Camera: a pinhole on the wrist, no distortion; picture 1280 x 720 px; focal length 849.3 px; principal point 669.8 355.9 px. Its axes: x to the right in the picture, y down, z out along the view. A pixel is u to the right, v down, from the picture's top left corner.
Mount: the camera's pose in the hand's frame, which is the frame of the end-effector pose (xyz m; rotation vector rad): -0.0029 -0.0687 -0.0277 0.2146 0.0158 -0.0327
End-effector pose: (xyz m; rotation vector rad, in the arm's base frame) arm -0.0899 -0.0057 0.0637 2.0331 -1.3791 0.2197
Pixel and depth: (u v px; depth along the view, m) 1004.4 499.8 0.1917
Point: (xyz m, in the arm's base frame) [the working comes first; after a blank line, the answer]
In the camera's frame: 0.0755 0.0325 0.1917

-0.0231 -0.1456 -0.0605
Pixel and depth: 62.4 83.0 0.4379
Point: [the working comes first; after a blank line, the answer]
In the camera's frame: -0.3132 -0.1407 0.4379

-0.0535 0.0733 -0.4997
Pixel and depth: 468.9 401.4 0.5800
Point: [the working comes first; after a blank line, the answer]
In the camera's frame: -0.1372 0.0311 0.5800

-0.1281 -0.2005 -0.4871
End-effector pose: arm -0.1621 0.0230 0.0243 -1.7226 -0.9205 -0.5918
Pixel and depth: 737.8 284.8 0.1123
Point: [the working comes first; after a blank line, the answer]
In the camera's frame: 0.0090 -0.0094 0.1123

-0.2445 0.1164 0.0607
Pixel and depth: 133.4 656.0 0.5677
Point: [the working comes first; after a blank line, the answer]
In the camera's frame: -0.3585 0.2006 0.5677

-0.3773 0.4613 -0.4393
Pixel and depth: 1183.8 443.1 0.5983
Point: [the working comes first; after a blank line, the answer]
In the camera's frame: 0.3621 0.0614 0.5983

-0.0935 0.6853 0.2001
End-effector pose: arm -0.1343 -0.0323 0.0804 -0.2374 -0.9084 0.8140
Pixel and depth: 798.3 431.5 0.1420
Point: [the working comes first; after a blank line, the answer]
In the camera's frame: 0.0215 0.0126 0.1420

-0.1693 -0.0935 0.2066
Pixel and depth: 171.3 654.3 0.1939
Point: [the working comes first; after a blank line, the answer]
In the camera's frame: -0.1138 0.0681 0.1939

-0.2907 -0.1653 0.1420
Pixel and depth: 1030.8 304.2 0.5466
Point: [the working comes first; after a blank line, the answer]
In the camera's frame: 0.2323 -0.0333 0.5466

-0.3190 -0.0895 0.6400
